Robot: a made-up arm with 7 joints.
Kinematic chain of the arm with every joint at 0, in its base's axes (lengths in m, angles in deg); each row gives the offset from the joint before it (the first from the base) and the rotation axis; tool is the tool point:
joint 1: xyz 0 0 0.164 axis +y
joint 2: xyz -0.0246 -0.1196 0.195 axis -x
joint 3: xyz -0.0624 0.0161 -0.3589 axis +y
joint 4: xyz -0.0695 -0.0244 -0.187 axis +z
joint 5: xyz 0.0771 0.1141 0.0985 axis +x
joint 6: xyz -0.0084 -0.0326 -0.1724 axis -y
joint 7: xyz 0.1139 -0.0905 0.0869 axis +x
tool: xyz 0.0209 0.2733 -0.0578
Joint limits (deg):
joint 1: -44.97..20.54
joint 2: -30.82..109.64
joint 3: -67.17..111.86
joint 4: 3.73..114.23
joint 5: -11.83..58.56
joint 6: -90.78..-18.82
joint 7: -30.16..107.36
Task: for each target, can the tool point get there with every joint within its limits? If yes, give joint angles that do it. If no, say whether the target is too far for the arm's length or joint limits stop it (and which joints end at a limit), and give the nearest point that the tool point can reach.
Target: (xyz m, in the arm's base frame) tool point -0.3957 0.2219 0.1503
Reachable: yes | joints 0.89 7.21 87.17 51.54 16.22 -69.85 14.74
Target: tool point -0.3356 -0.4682 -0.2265
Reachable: yes | joints 4.68 60.35 95.02 13.76 46.43 -69.92 67.06
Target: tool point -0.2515 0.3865 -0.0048
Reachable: yes | joints 10.78 -11.03 65.51 51.27 23.63 -55.83 74.81
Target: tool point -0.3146 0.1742 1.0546
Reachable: no: joint limits stop it (at a limit: joint 1, joint 2, joint 5, joint 6, joint 7) | nearest point -0.2615 0.1237 0.7603 | short by 0.303 m
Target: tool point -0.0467 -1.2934 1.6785
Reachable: no: too far | nearest point -0.0484 -0.8517 0.8606 | short by 0.930 m
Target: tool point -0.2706 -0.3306 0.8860
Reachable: no: joint limits stop it (at a limit: joint 1, joint 2, joint 4, joint 5, joint 6, joint 7) | nearest point -0.3458 -0.3547 0.8304 | short by 0.097 m
